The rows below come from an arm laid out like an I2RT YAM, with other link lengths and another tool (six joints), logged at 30 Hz.
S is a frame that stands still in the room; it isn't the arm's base.
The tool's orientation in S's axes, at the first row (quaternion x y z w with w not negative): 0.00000 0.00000 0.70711 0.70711
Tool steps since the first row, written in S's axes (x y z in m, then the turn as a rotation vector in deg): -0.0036 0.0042 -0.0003 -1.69 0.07 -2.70; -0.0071 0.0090 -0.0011 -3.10 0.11 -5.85; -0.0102 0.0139 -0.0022 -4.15 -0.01 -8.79; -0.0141 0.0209 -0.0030 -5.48 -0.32 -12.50; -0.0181 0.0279 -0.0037 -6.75 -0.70 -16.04; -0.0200 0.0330 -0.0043 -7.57 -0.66 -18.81; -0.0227 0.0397 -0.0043 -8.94 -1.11 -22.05; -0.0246 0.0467 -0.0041 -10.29 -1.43 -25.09
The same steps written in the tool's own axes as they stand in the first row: 0.0042 0.0036 -0.0003 0.07 1.69 -2.70; 0.0090 0.0071 -0.0011 0.11 3.10 -5.85; 0.0139 0.0102 -0.0022 -0.01 4.15 -8.79; 0.0209 0.0141 -0.0030 -0.32 5.48 -12.50; 0.0279 0.0181 -0.0037 -0.70 6.75 -16.04; 0.0330 0.0200 -0.0043 -0.66 7.57 -18.81; 0.0397 0.0227 -0.0043 -1.11 8.94 -22.05; 0.0467 0.0246 -0.0041 -1.43 10.29 -25.09
